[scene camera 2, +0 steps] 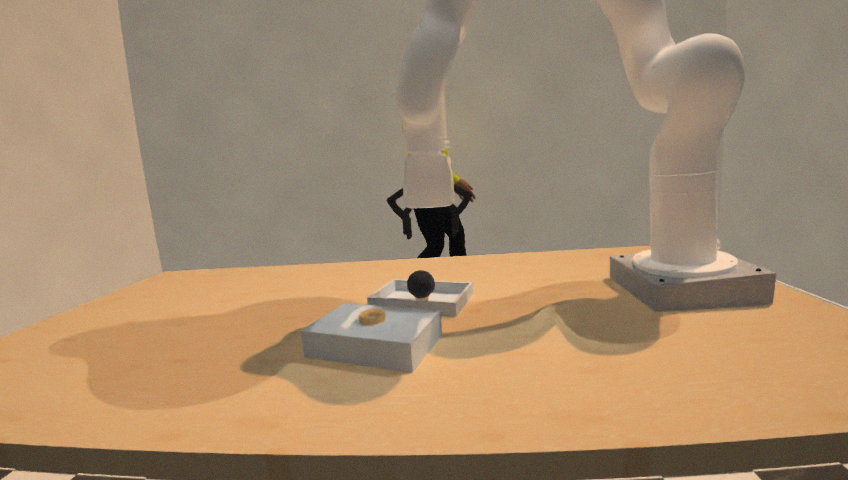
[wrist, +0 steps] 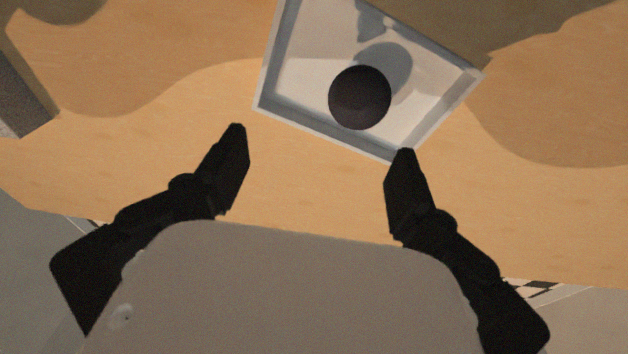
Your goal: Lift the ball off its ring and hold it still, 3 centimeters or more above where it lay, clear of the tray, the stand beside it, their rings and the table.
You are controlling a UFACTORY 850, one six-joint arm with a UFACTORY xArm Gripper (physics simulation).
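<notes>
The dark ball (scene camera 2: 420,284) (wrist: 359,97) rests on its ring (scene camera 2: 421,297), which shows as a thin tan strip, in the shallow light-grey tray (scene camera 2: 464,299) (wrist: 292,119). The ball hides the ring in the wrist view. The stand (scene camera 2: 357,347), a blue-grey block, is in front of the tray in the scene view, with an unoccupied tan ring (scene camera 2: 370,321) on top. My gripper (scene camera 2: 431,233) (wrist: 319,154) is open and empty, pointing down, above the height of the ball. In the wrist view the ball appears beyond the fingertips, nearer the right finger.
The robot's grey base block (scene camera 2: 714,292) (wrist: 25,102) stands on the wooden table (scene camera 2: 535,398) (wrist: 310,200), at the right in the scene view. A person in black trousers (scene camera 2: 431,228) is behind the gripper in the scene view, beyond the table. Arm shadows cross the table.
</notes>
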